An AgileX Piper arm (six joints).
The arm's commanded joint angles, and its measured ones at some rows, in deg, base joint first. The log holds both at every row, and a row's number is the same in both.
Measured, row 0:
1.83 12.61 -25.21 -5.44 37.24 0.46
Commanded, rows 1 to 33:
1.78 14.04 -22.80 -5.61 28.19 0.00
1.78 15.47 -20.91 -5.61 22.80 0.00
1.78 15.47 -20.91 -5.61 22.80 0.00
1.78 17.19 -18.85 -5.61 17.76 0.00
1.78 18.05 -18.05 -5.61 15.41 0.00
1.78 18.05 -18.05 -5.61 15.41 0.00
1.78 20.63 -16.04 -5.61 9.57 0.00
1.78 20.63 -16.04 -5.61 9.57 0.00
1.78 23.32 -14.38 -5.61 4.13 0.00
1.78 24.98 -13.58 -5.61 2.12 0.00
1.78 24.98 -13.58 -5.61 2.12 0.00
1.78 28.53 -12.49 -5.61 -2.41 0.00
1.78 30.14 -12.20 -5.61 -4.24 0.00
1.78 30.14 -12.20 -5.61 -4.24 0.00
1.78 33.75 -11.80 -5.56 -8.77 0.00
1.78 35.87 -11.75 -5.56 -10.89 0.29
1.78 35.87 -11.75 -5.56 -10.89 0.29
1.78 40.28 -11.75 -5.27 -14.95 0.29
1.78 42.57 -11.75 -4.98 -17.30 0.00
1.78 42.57 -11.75 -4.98 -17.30 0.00
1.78 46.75 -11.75 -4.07 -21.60 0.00
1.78 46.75 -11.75 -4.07 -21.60 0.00
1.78 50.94 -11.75 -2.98 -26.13 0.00
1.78 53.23 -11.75 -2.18 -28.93 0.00
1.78 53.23 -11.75 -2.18 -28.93 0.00
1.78 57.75 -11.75 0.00 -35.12 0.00
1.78 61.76 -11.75 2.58 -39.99 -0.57
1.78 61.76 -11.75 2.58 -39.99 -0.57
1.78 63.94 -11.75 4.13 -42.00 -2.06
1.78 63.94 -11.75 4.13 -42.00 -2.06
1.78 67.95 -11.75 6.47 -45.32 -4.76
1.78 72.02 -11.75 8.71 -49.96 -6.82
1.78 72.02 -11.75 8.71 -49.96 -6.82
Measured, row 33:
1.83 67.55 -11.92 5.50 -43.32 -3.50
